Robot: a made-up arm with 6 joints.
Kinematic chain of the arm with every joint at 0, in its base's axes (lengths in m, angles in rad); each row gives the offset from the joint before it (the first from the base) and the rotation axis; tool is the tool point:
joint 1: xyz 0 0 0.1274 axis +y
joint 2: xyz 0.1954 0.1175 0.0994 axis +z
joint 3: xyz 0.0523 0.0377 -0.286 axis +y
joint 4: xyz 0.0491 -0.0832 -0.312 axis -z
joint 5: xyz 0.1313 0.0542 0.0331 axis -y
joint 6: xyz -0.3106 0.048 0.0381 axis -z
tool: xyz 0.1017 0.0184 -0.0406
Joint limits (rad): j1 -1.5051..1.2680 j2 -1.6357..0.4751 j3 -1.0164..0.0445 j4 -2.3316..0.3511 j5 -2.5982..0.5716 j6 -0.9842..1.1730
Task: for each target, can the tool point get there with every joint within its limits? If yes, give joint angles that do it. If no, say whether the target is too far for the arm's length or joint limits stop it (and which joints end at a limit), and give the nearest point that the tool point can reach.
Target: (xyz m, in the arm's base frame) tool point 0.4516 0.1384 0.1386
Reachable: yes | joints -0.6604 -0.8329 -0.1116 0.0486 -0.9088 -0.7205
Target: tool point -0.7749 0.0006 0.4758
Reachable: no: joint limits stop it (at a limit: joint 1, joint 2, joint 4, joint 6) | nearest point -0.5350 -0.0045 0.0505 | short by 0.488 m
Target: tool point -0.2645 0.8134 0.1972
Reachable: no: joint limits stop it (at a limit: joint 1, joint 2, joint 3, joint 5, joint 6) | nearest point -0.2866 0.4651 -0.0423 | short by 0.423 m
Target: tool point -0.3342 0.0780 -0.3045
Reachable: yes | joints 1.0112 -1.0627 -0.2503 -0.8994 0.1383 -0.0969
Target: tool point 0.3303 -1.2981 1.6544
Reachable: no: too far | nearest point 0.2336 -0.2648 0.6733 | short by 1.428 m
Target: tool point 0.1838 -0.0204 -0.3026
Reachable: yes | joints -0.1133 -0.8274 -0.0505 -1.3367 -0.0849 0.9314
